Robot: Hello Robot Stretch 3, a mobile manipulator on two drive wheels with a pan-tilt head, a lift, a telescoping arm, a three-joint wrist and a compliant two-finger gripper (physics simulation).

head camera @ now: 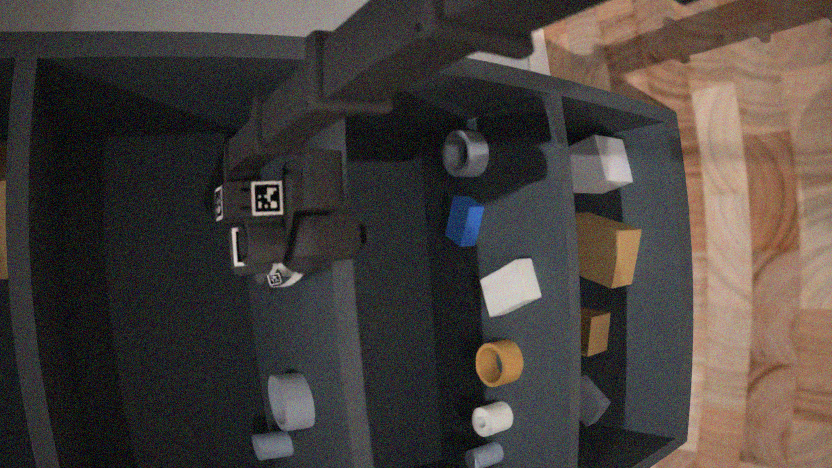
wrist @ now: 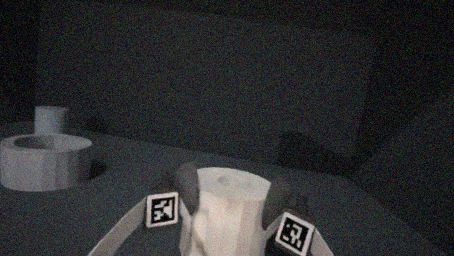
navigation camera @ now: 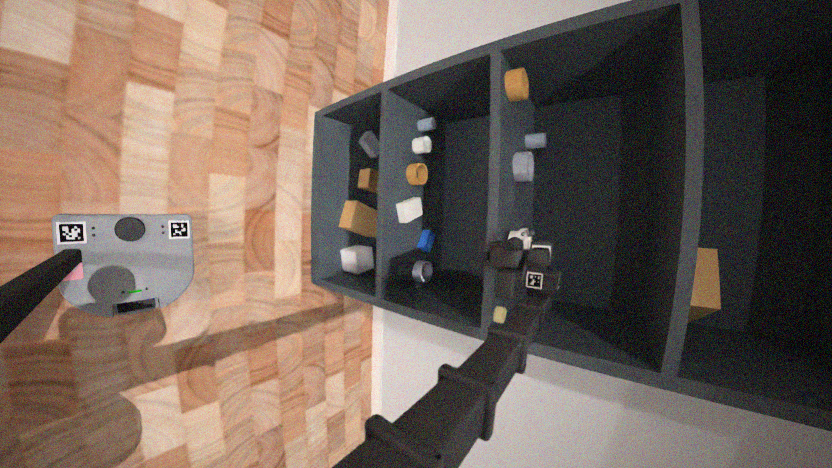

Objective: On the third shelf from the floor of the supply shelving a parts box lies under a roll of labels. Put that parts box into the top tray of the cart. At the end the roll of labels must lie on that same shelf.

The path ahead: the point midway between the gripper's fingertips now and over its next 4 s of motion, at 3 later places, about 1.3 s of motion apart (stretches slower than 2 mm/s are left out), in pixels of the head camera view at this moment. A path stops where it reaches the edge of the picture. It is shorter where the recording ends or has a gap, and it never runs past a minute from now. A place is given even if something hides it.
My gripper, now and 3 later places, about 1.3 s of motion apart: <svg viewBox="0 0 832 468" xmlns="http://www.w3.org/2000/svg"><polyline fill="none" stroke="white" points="262,253 250,255 264,254 272,253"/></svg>
